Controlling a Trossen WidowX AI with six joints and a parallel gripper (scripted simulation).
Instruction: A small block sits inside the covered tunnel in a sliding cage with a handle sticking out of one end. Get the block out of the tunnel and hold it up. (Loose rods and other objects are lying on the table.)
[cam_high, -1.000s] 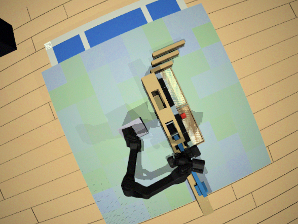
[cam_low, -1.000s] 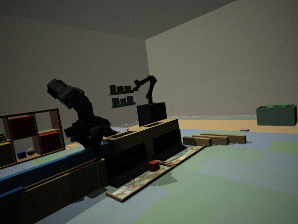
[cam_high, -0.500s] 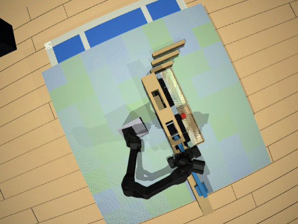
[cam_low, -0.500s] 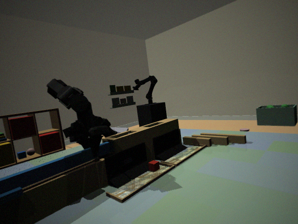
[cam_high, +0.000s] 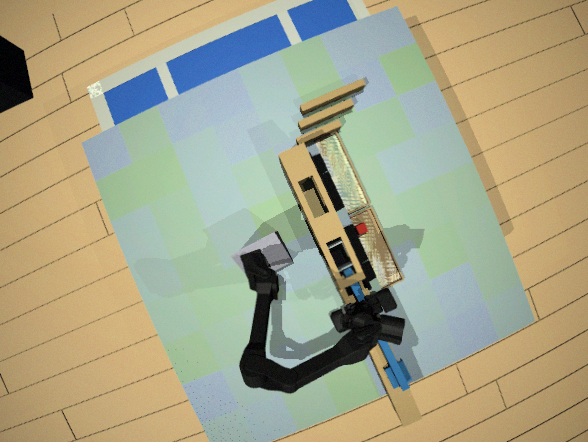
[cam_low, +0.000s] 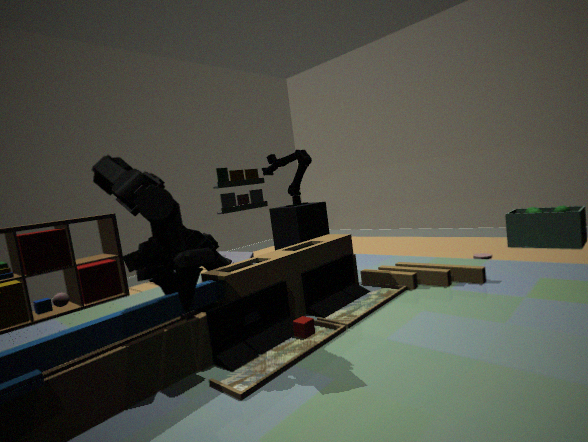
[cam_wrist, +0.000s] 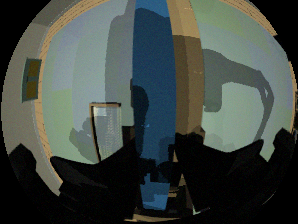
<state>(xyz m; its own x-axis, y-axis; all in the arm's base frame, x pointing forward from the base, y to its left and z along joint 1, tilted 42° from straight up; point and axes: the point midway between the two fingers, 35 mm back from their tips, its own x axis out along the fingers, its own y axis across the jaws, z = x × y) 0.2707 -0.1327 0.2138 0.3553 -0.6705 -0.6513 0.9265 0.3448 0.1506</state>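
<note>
Right now my gripper tip is 10 mm short of the tan covered tunnel, 60 mm to the right of it and 40 mm above it.
</note>
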